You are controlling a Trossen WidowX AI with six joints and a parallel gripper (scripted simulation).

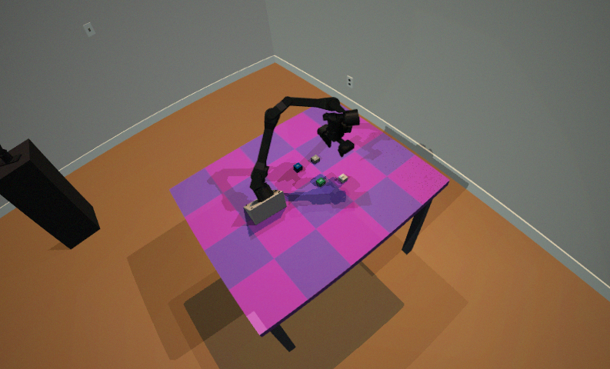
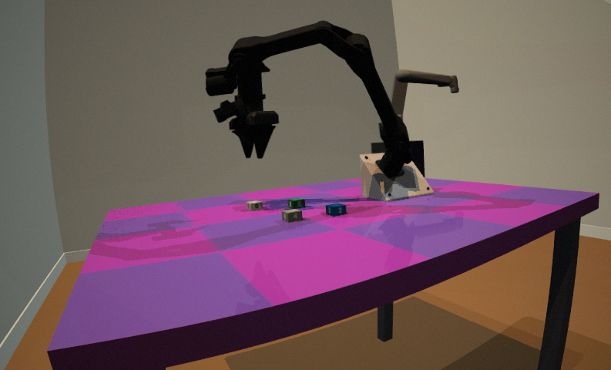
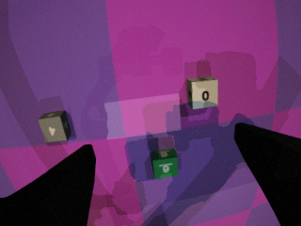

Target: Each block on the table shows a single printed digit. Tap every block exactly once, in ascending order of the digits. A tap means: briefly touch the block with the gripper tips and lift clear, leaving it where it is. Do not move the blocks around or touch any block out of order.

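Now: gripper tip 12 cm above the beige block marked 0, 6 cm to the left of it and 2 cm past it. From my gripper tip the other things lie so: grey-tan block (12 cm to the left, 12 cm below, 2 cm behind); then blue block marked 2 (15 cm to the left, 12 cm below, 12 cm behind); then green block (12 cm below, 11 cm behind).
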